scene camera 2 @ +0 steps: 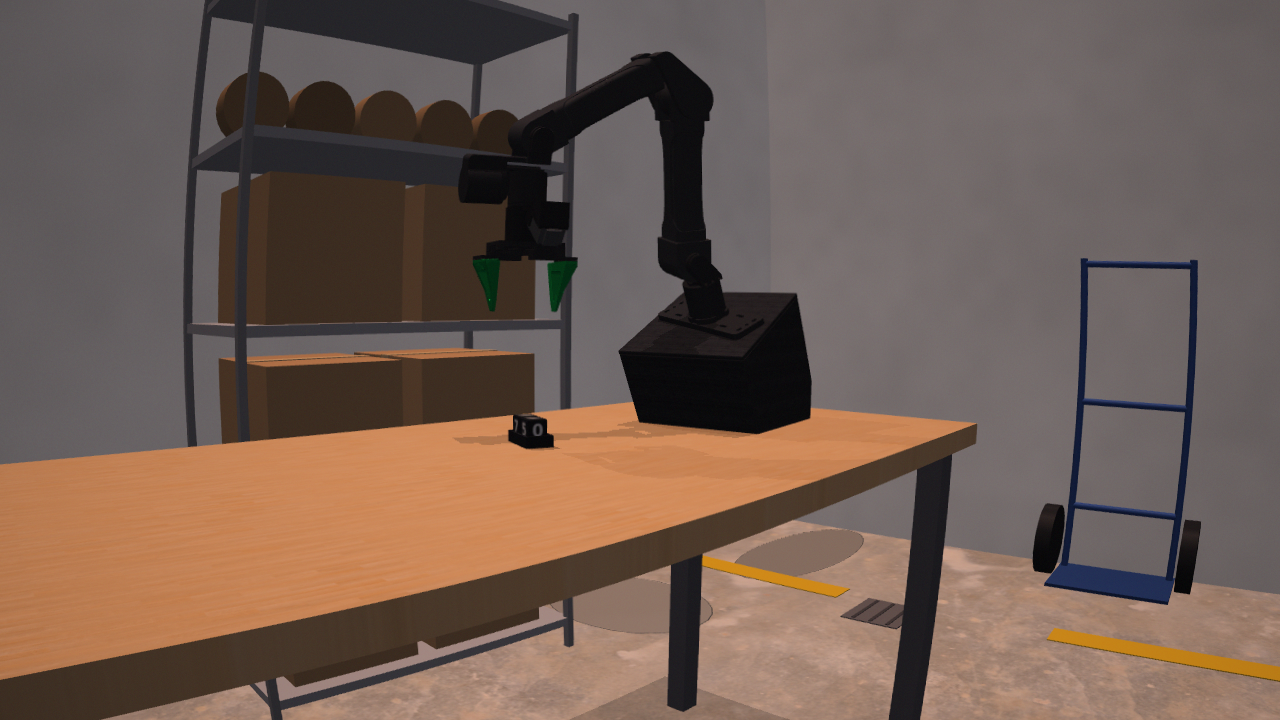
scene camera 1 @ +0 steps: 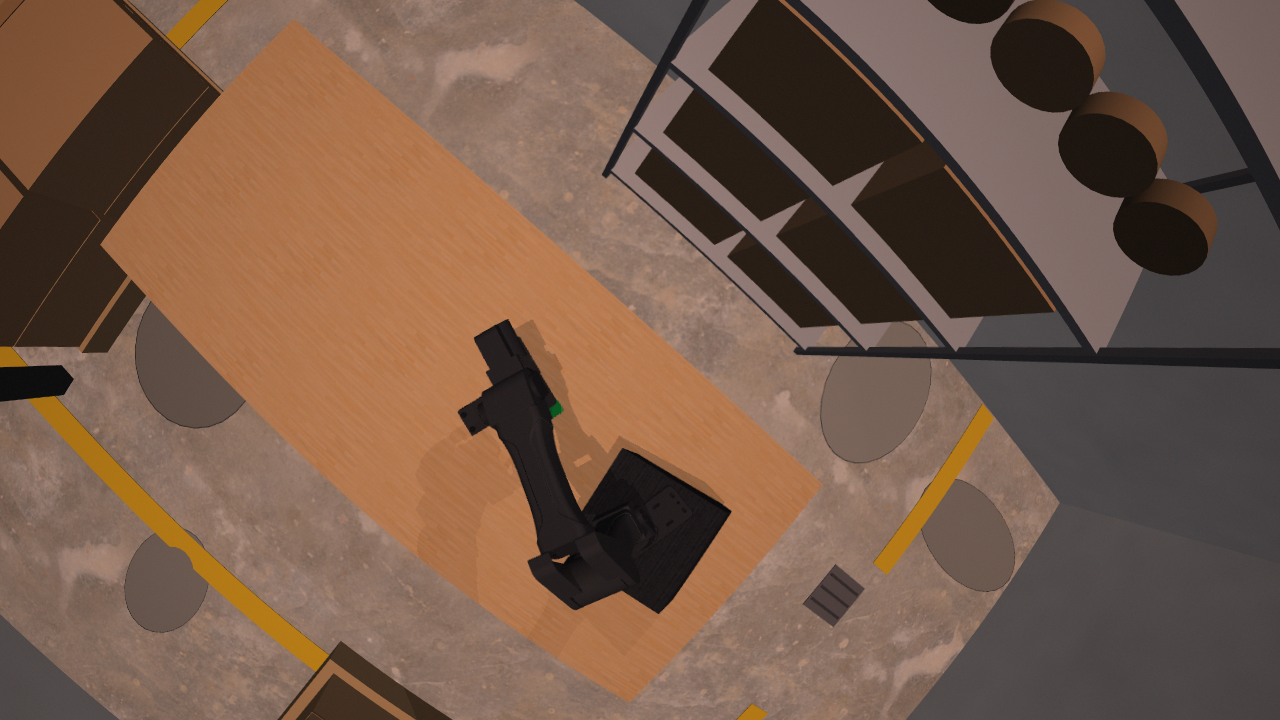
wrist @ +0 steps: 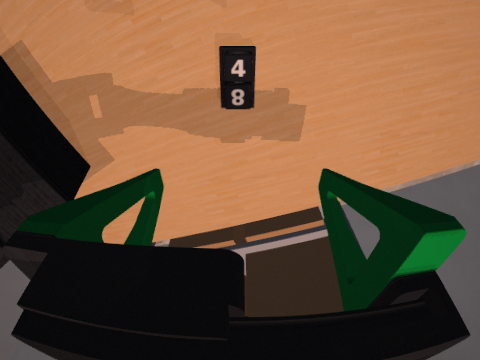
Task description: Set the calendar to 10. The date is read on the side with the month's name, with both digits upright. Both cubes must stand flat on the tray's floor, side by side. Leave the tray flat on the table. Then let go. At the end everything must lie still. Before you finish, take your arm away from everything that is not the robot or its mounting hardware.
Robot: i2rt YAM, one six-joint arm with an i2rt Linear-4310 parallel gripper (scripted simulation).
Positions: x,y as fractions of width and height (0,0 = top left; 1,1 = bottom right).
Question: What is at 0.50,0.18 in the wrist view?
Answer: A black cube.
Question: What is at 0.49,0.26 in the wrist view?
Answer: A black cube.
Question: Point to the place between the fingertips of the gripper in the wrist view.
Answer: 0.50,0.49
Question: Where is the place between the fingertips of the gripper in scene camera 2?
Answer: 0.41,0.43
